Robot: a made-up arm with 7 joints.
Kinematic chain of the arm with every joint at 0, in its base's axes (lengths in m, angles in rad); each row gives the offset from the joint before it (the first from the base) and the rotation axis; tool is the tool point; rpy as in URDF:
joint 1: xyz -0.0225 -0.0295 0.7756 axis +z
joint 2: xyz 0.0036 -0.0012 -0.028 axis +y
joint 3: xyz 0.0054 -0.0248 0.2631 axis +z
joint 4: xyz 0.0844 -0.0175 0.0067 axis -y
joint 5: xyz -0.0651 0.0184 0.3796 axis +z
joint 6: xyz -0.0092 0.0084 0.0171 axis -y
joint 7: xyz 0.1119 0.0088 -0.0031 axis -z
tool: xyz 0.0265 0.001 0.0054 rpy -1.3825 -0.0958 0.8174
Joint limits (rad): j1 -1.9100..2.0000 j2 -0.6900..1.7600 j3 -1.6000..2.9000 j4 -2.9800..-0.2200 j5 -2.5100..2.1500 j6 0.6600..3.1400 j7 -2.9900..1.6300
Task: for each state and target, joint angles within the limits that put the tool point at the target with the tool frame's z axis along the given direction. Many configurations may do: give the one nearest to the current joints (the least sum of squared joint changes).
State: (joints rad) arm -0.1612 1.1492 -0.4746 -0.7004 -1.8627 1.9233 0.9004
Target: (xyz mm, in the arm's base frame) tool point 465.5 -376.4 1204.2 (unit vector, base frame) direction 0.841 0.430 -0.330
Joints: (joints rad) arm -0.7479 0.8247 0.1057 -0.2200 -1.1552 2.5619 1.4053
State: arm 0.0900 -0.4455 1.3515 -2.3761 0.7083 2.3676 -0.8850
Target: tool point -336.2 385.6 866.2 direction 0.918 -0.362 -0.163
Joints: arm 0.5132 -0.2192 1.6702 -2.2516 0.4162 2.6750 -1.6061
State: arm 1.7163 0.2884 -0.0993 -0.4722 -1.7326 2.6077 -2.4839
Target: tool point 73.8 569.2 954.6 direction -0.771 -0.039 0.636
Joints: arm 1.4696 0.4712 -0.1760 -1.0364 -2.1378 3.1400 -2.5064
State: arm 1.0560 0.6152 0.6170 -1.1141 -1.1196 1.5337 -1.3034
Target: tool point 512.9 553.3 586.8 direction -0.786 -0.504 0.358
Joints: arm 0.7775 1.2484 0.1274 -0.7060 -1.2410 1.5098 -0.6145
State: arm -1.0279 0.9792 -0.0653 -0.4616 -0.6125 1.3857 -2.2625
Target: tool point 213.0 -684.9 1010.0 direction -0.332 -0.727 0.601
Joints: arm -1.1783 0.5561 -0.0281 -0.9262 -0.7622 1.2437 -2.9370
